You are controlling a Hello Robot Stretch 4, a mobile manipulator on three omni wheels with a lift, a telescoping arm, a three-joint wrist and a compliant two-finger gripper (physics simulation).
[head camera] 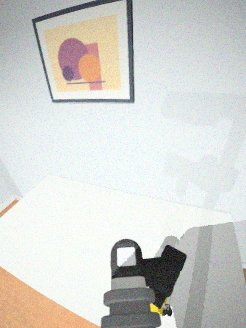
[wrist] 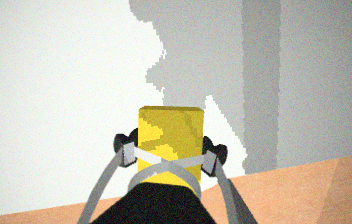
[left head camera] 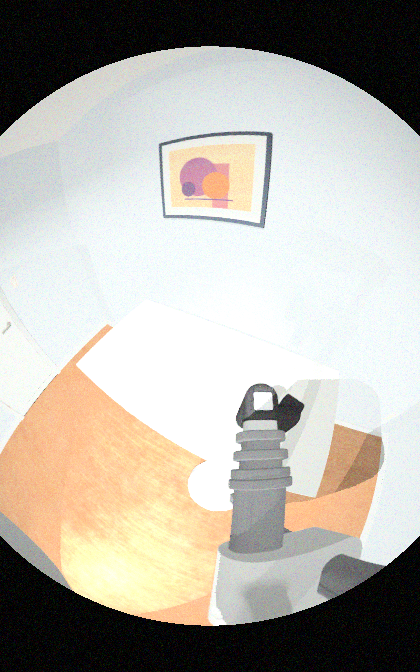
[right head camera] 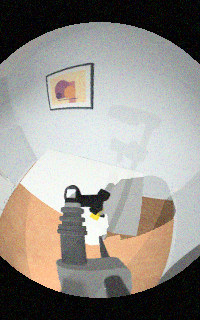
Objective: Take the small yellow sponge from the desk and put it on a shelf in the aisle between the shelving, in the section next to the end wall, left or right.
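Where they show: gripper, between the fingertips: (wrist: pixel 170 144); robot's base, origin of its link: (left head camera: pixel 216 482) (right head camera: pixel 92 231).
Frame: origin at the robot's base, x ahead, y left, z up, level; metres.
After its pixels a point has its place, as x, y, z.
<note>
The small yellow sponge (head camera: pixel 157 307) (right head camera: pixel 95 216) {0.170, -0.075, 0.881} (wrist: pixel 171 127) {0.228, -0.104, 0.881} stands out lengthwise from my gripper (wrist: pixel 170 144) {0.205, -0.088, 0.838} in the wrist view. The two black fingertips press on its left and right sides, so the gripper is shut on it. The sponge and gripper are over the white desk (head camera: pixel 75 225) {0.657, 0.316, 0.692} (left head camera: pixel 150 360) {0.638, 0.454, 0.693} (right head camera: pixel 50 172) {0.711, 0.476, 0.692} (wrist: pixel 60 100) {0.352, 0.059, 0.692}, towards its front edge. How high the sponge is above the top is hard to tell. In the left head view the sponge is hidden behind the wrist. The shelving and its aisle do not show.
A wall with a framed picture (head camera: pixel 90 55) {0.983, 0.112, 1.588} (left head camera: pixel 215 180) {0.989, 0.124, 1.553} (right head camera: pixel 70 87) {0.982, 0.109, 1.573} rises behind the desk. A door (left head camera: pixel 22 350) {0.600, 2.057, 0.558} is at the far left. Orange-brown wooden floor (left head camera: pixel 125 475) {-0.081, 0.734, -0.027} (right head camera: pixel 35 240) {-0.337, 1.065, -0.027} lies before the desk. My shadow falls across the desk's right part.
</note>
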